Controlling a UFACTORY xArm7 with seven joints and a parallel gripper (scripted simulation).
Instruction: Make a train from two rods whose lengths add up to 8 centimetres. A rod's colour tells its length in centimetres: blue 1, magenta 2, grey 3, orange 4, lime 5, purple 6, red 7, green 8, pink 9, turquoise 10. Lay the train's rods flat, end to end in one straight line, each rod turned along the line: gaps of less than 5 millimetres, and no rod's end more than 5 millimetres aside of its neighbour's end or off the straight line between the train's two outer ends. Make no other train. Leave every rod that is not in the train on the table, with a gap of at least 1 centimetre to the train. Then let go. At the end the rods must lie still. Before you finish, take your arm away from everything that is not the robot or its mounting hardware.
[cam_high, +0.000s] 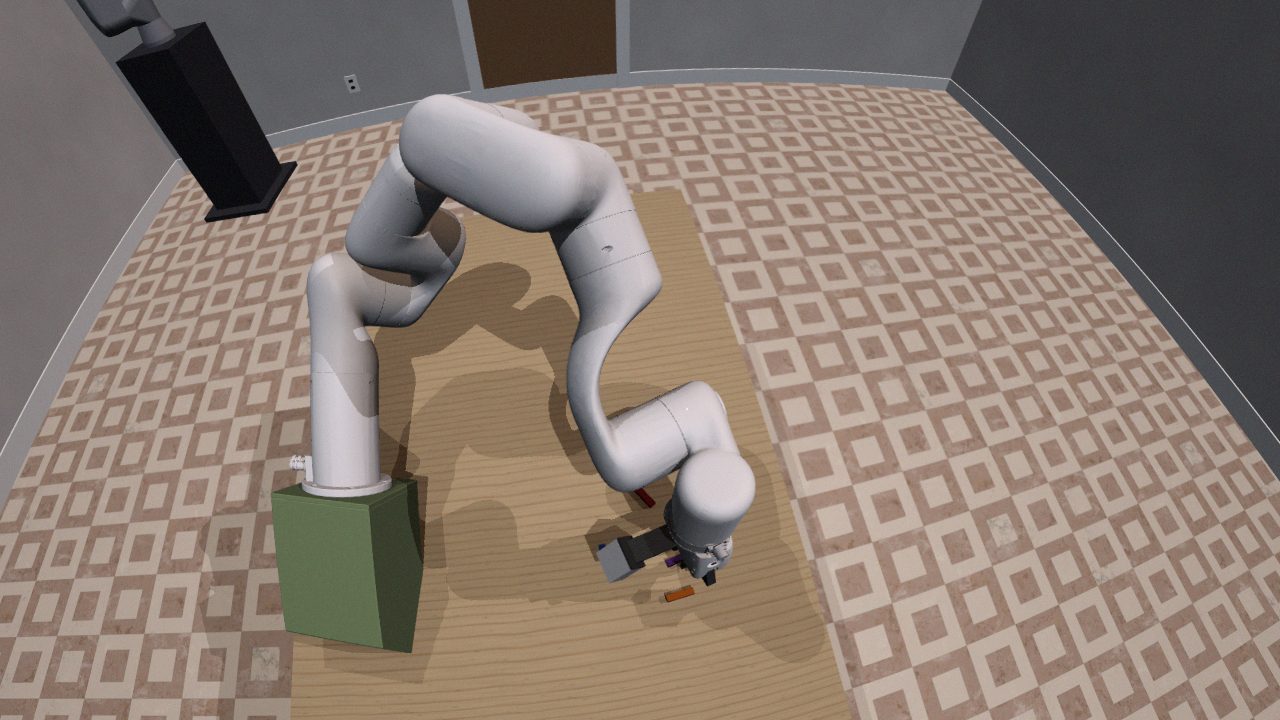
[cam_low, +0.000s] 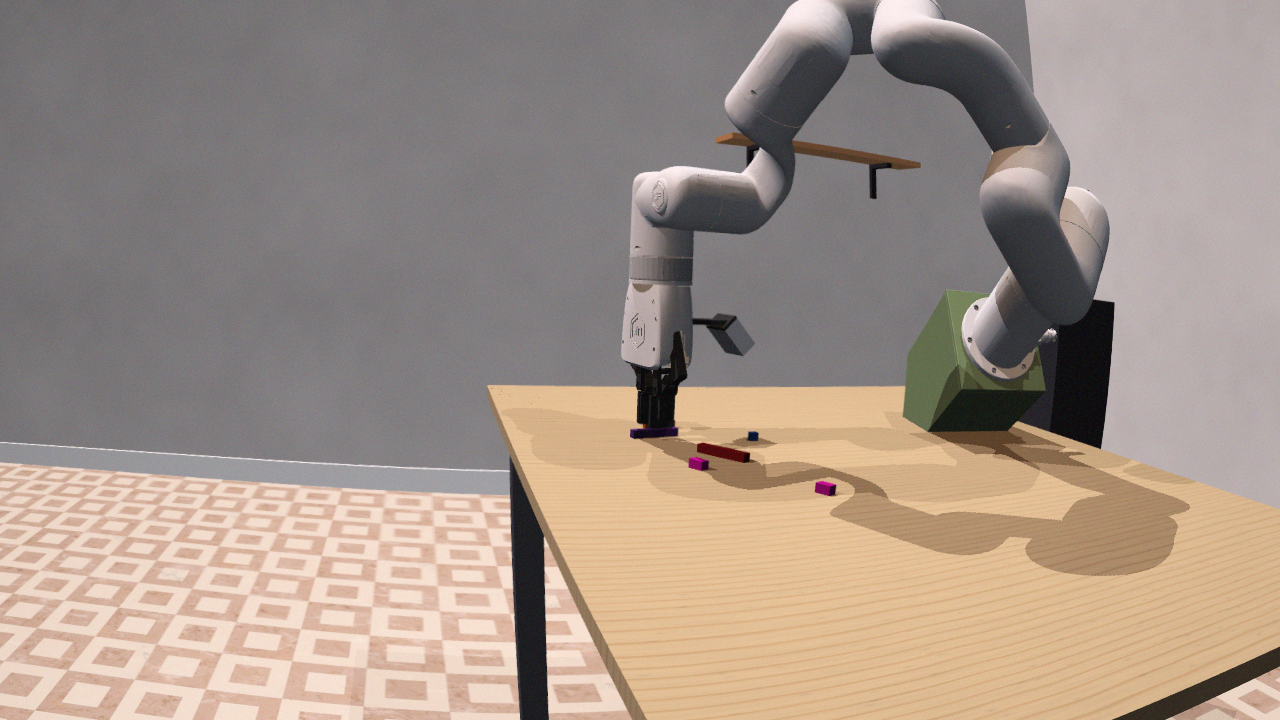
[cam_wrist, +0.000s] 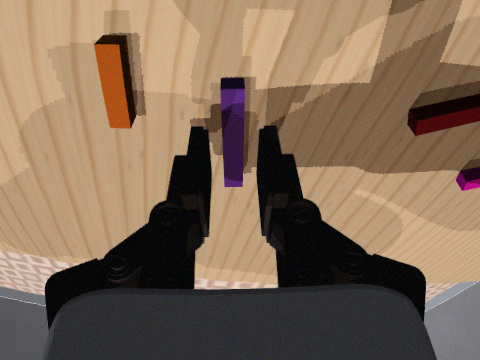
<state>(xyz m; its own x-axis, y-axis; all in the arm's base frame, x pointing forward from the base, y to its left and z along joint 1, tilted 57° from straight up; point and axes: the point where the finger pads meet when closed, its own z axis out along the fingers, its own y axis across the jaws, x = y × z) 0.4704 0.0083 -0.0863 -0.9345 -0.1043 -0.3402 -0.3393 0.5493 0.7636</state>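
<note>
Right now the purple rod is 3 cm below my hand. Also, from my hand: small blue rod: 12 cm behind, 2 cm to the left, 3 cm below; red rod: 6 cm behind, 11 cm to the left, 3 cm below; orange rod: 1 cm behind, 6 cm to the right, 3 cm below.
</note>
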